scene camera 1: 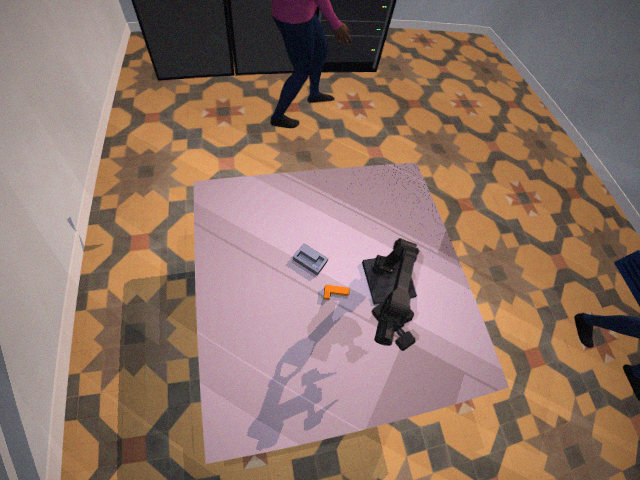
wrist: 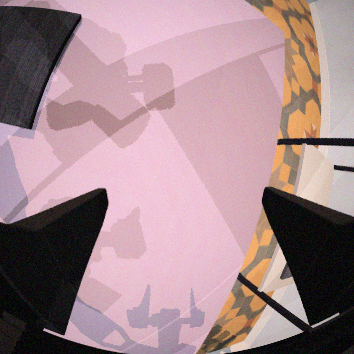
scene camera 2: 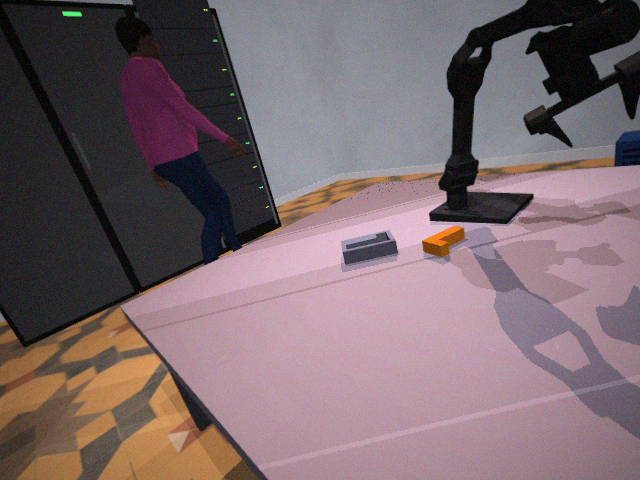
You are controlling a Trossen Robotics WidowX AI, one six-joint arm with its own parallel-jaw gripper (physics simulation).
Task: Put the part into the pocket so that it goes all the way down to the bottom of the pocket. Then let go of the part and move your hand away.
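Places are measured from the arm's base along level axes (x up, y left, z back), in centimetres.
Pixels of known places: gripper, fingertip midpoint: (scene camera 1: 395,334) (wrist: 186,195) (scene camera 2: 600,133); arm's base at its link origin: (scene camera 1: 379,268) (scene camera 2: 457,206).
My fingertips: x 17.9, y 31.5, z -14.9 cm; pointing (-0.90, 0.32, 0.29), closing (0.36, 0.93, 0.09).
Note:
For each thing: its middle in the pictures, then the offset to it from my fingertips. Level surfaces: height alone.
- orange L-shaped part at the middle of its body: (scene camera 2: 448,240) (scene camera 1: 336,293) dx -18.8, dy -27.6, dz -9.3 cm
- grey block at the middle of its body: (scene camera 2: 368,246) (scene camera 1: 310,259) dx -18.5, dy -47.4, dz -14.3 cm
- pink table at its surface level: dx -20.3 cm
The orange L-shaped part (scene camera 1: 338,290) (scene camera 2: 448,238) lies flat on the pink table, between the grey block and the arm's base. The grey block (scene camera 1: 306,264) (scene camera 2: 370,253) sits on the table with its L-shaped pocket facing up, and the pocket is empty. The part and the block stand a little apart. My gripper (scene camera 1: 395,338) (scene camera 2: 601,131) (wrist: 186,195) is wide open and empty, high above the table and well away from both, on the far side of the base from the block. Neither the part nor the block shows in the wrist view.
The arm's black base plate (scene camera 1: 376,289) (scene camera 2: 498,205) (wrist: 35,65) stands on the pink table (scene camera 1: 242,310) (scene camera 2: 310,361) (wrist: 200,125) close to the part. Arm shadows cross the table. A person in a pink top (scene camera 1: 302,46) (scene camera 2: 157,111) stands beyond the table by dark cabinets (scene camera 1: 188,41) (scene camera 2: 67,155).

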